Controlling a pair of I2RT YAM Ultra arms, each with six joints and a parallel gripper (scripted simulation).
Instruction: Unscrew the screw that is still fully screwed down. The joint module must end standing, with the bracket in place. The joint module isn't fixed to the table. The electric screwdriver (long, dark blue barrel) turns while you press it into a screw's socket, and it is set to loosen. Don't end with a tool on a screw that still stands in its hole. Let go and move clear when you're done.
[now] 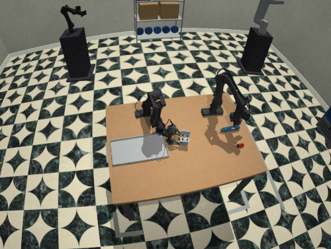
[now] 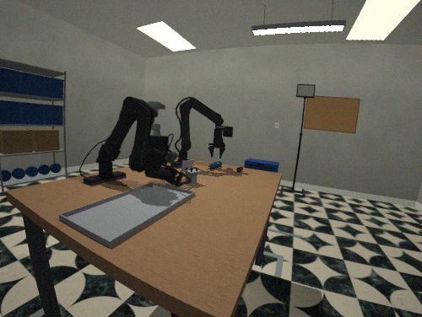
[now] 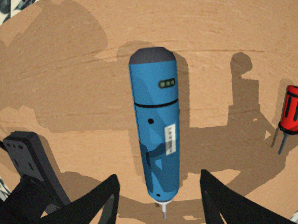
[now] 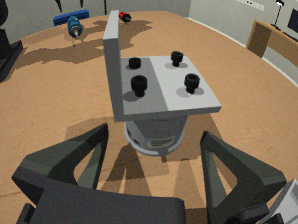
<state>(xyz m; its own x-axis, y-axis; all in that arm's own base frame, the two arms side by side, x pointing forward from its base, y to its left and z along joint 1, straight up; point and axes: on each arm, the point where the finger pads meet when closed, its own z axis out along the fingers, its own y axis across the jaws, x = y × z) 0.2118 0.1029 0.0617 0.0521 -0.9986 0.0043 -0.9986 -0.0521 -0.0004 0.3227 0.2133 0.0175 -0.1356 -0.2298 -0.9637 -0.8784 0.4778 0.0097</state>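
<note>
Now: the grey l-shaped bracket 1 cm ahead of my right hand, 3 cm to the left of it and 4 cm above it. The rest, counted from my right hand: red-handled screwdriver (8 cm ahead, 48 cm to the left, 1 cm below); screw (5 cm to the left, 4 cm above); grey tray (6 cm ahead, 32 cm to the right, 2 cm below).
</note>
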